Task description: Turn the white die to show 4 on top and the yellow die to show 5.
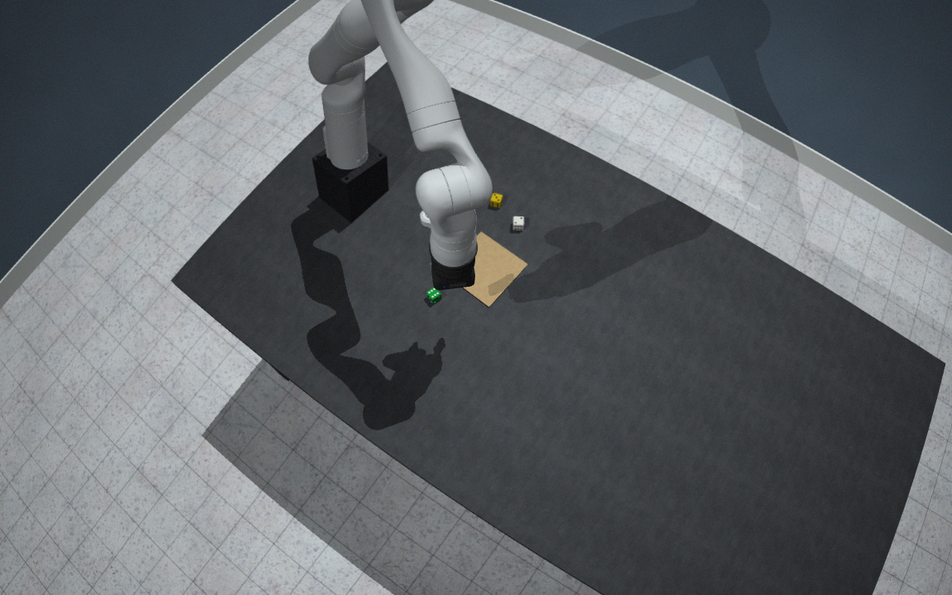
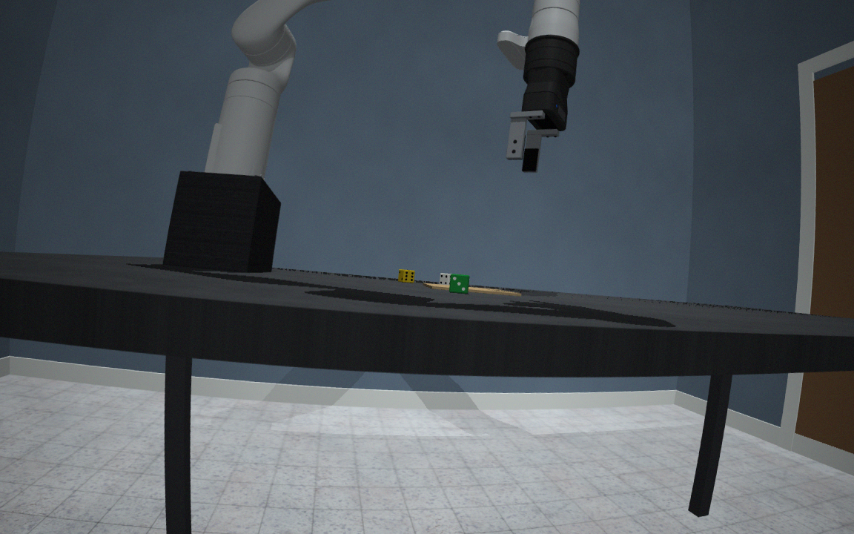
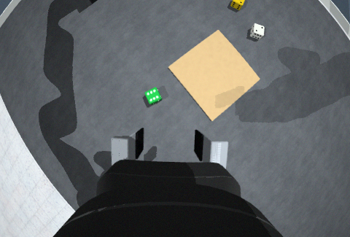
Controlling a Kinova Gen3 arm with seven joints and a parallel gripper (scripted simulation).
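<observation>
Right now my hand is 70 mm past the green die, 20 mm to the right of it and 190 mm above it. From my hand the other things lie so: yellow die 70 mm behind, 320 mm to the left, 190 mm below; then white die 10 mm ahead, 280 mm to the left, 190 mm below; then tan mat 10 mm behind, 140 mm to the left, 200 mm below.
</observation>
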